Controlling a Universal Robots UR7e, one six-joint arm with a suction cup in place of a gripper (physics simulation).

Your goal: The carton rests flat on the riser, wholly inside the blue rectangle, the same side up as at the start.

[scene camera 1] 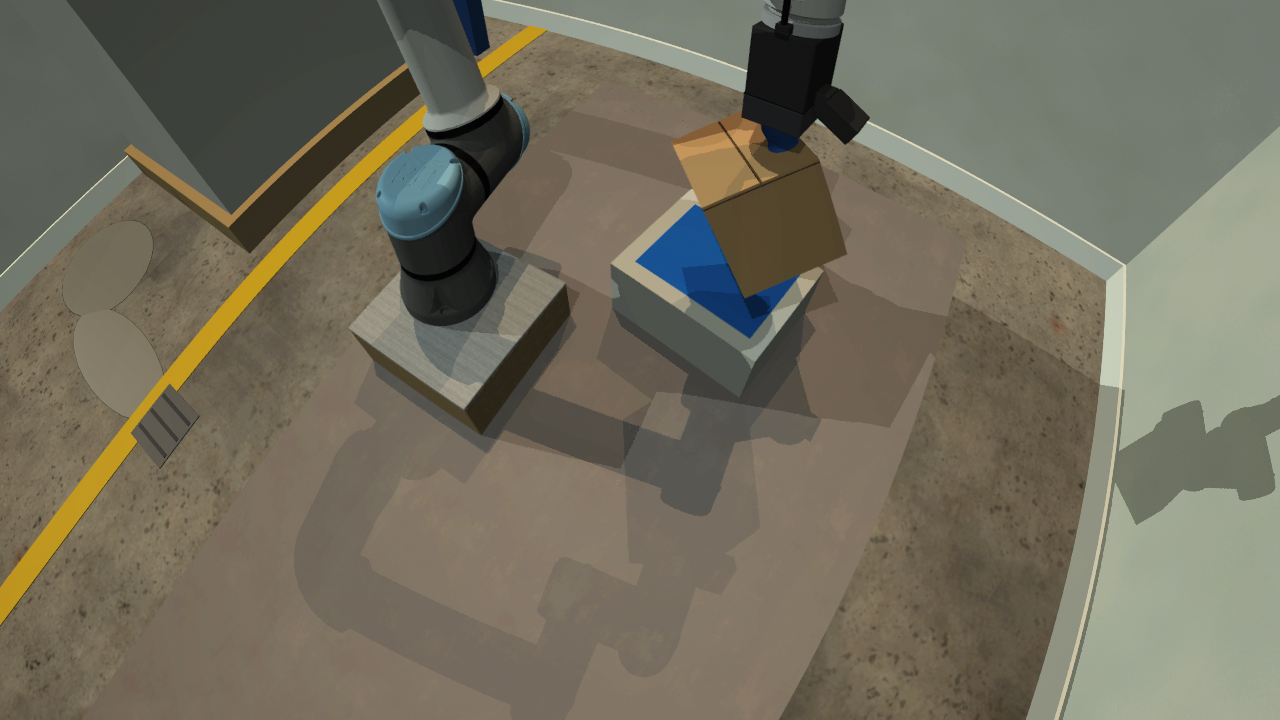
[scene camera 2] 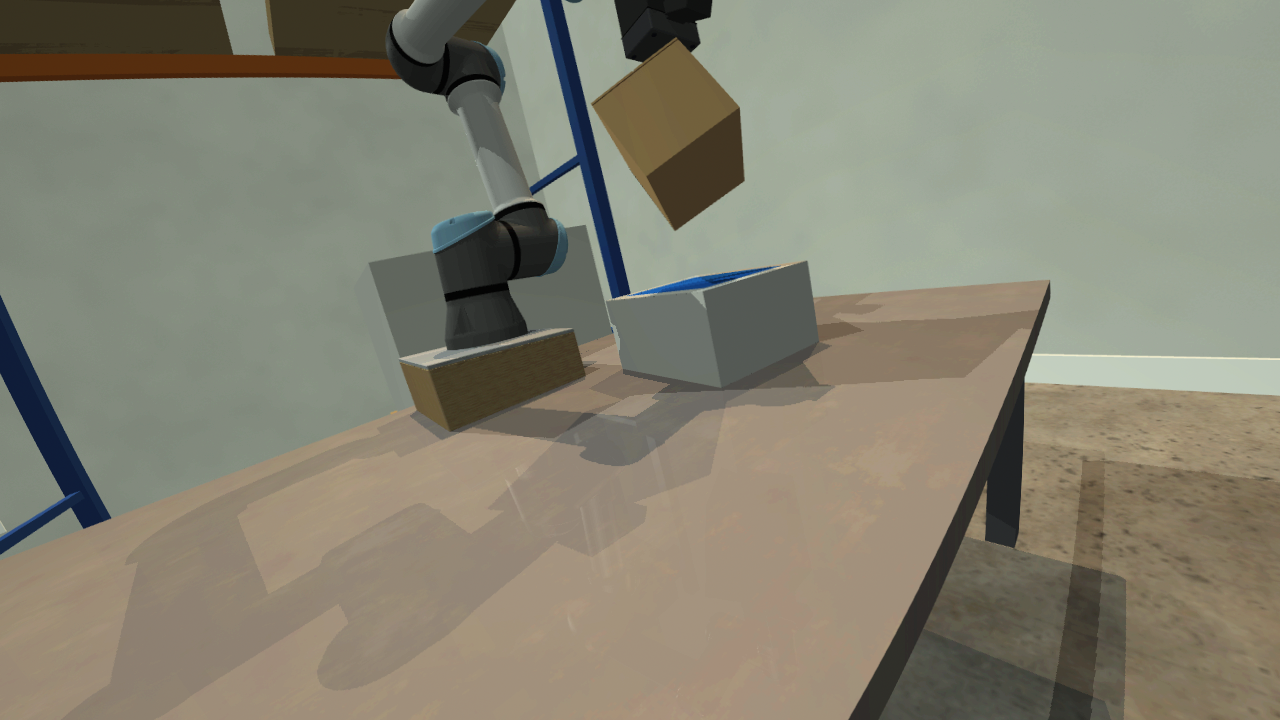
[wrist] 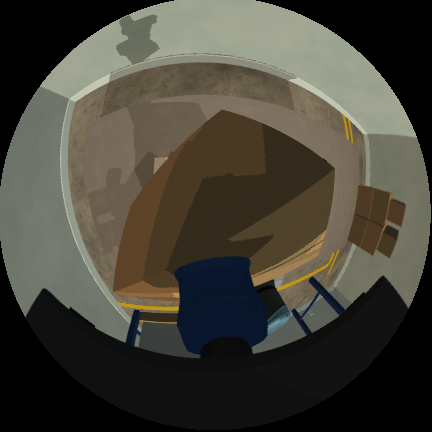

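Pixels of known places: hand at its tool point: (scene camera 1: 779,150) (wrist: 217,263); arm's base at its link origin: (scene camera 1: 448,284) (scene camera 2: 488,340).
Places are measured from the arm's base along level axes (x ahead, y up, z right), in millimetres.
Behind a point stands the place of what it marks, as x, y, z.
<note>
The brown carton (scene camera 1: 774,228) @(407, 252, -162) (scene camera 2: 675,116) @(428, 228, -169) (wrist: 225,200) @(405, 308, -231) hangs tilted in the air above the riser, with a lower corner pointing down. My suction cup (scene camera 1: 780,140) (wrist: 215,265) is shut on the carton, pressed on its taped top face near one edge; in scene camera 2 the cup is hidden behind the carton. The light grey riser (scene camera 1: 675,331) @(316, -36, -148) (scene camera 2: 765,326) @(449, -43, -232) stands on the table. Its top bears the blue rectangle (scene camera 1: 677,255) @(264, 25, -225) (scene camera 2: 707,282) @(371, 25, -220), which the carton partly covers in scene camera 1. A gap shows between carton and riser in scene camera 2.
The arm's base stands on a wood-sided block (scene camera 1: 519,358) @(156, -41, 18) (scene camera 2: 501,380) @(158, -51, 38) beside the riser. The table (scene camera 1: 465,573) @(279, -95, 311) (scene camera 2: 626,537) @(583, -95, 100) has a free edge at the right in scene camera 2. Blue rack posts (scene camera 2: 586,170) rise behind. Stacked cartons (wrist: 372,217) show at the right in the wrist view.
</note>
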